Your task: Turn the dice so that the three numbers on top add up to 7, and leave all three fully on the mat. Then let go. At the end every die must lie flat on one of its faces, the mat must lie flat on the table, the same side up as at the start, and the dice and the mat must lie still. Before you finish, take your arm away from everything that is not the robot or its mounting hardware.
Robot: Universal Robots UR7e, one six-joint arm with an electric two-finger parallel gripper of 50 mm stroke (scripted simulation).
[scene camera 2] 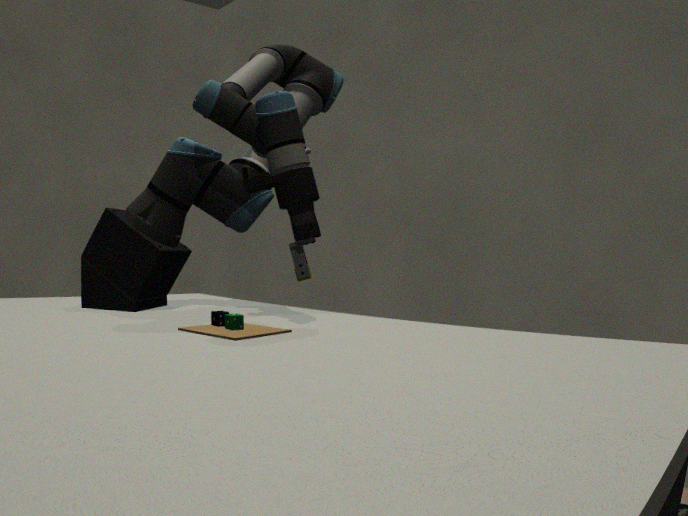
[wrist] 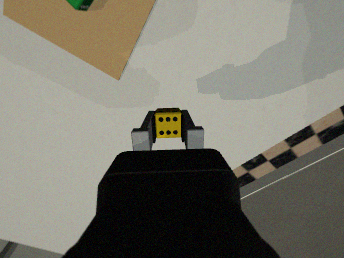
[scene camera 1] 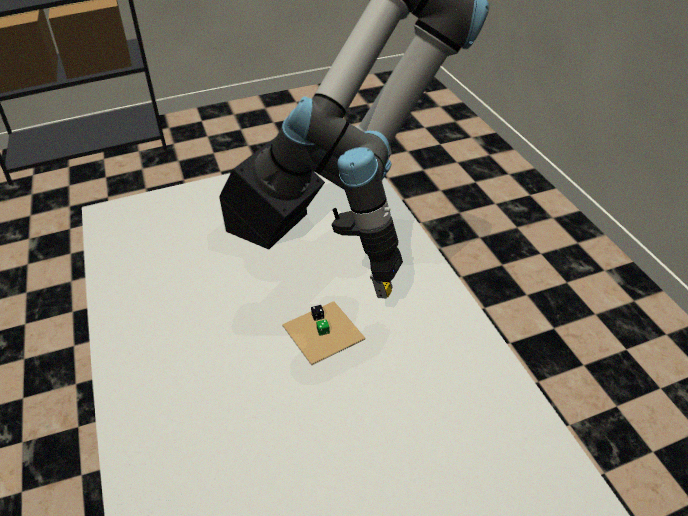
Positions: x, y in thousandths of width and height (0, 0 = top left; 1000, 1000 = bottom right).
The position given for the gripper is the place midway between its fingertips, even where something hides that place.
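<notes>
The gripper (scene camera 1: 560, 567) appears together with a tan mat (scene camera 1: 499, 648). Scene camera 2 shows the mat (scene camera 2: 364, 642) too, and with it the gripper (scene camera 2: 443, 538). From the wrist, the view takes in the gripper (wrist: 490, 467).
</notes>
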